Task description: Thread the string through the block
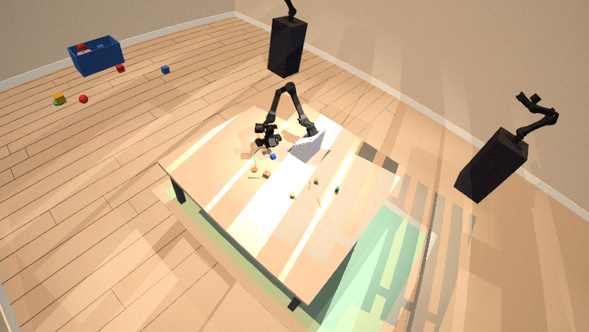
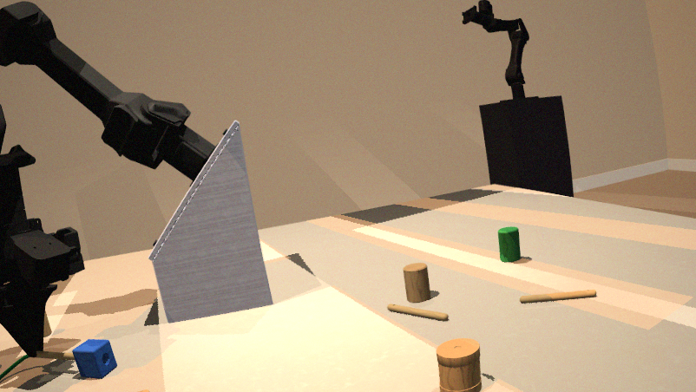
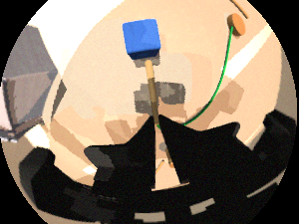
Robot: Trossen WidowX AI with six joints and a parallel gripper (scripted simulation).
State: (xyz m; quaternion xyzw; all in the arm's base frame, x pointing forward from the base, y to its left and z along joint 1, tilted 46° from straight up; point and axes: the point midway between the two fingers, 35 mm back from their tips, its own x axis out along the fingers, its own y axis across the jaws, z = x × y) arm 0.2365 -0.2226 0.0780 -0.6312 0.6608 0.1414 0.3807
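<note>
The blue cube is 9 cm to the left of my gripper tip and 3 cm ahead of it. Round my gripper tip: round wooden button (20 cm ahead, 8 cm to the left, 1 cm below); then wooden peg (12 cm behind, 5 cm to the right); then wooden block (17 cm to the left, 17 cm ahead).
</note>
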